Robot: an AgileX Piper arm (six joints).
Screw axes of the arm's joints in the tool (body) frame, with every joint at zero. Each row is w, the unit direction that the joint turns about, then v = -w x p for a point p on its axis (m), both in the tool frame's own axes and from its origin. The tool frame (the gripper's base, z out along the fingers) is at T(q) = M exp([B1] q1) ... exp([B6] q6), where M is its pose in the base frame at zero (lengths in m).
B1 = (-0.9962, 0, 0.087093, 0.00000, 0.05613, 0.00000)
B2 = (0, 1, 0, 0.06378, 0.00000, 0.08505)
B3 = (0, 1, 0, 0.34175, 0.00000, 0.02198)
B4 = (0, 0, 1, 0.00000, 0.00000, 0.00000)
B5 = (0, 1, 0, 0.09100, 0.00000, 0.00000)
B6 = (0, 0, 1, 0.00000, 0.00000, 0.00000)
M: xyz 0.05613 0.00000 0.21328 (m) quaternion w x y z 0.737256 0 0.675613 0
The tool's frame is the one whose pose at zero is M.
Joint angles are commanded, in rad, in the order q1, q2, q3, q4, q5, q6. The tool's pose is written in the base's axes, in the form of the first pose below.
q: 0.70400, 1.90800, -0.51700, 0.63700, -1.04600, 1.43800
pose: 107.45, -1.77, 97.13, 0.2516, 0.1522, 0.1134
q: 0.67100, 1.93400, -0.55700, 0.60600, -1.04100, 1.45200
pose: 106.81, -2.58, 96.78, 0.2642, 0.1527, 0.1122
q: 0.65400, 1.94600, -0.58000, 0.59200, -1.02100, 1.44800
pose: 107.28, -2.53, 96.80, 0.2708, 0.1530, 0.1108
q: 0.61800, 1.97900, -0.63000, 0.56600, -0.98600, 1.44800
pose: 108.19, -2.71, 96.45, 0.2852, 0.1528, 0.1063
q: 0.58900, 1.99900, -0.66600, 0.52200, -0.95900, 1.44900
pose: 108.54, -2.55, 97.39, 0.2960, 0.1531, 0.1044
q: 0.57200, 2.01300, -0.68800, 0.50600, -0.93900, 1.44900
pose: 109.13, -2.53, 97.44, 0.3024, 0.1524, 0.1021
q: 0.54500, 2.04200, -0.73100, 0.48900, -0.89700, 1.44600
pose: 110.64, -2.51, 97.19, 0.3140, 0.1513, 0.0967
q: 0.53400, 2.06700, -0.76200, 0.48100, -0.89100, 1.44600
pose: 110.60, -2.52, 97.05, 0.3217, 0.1522, 0.0933
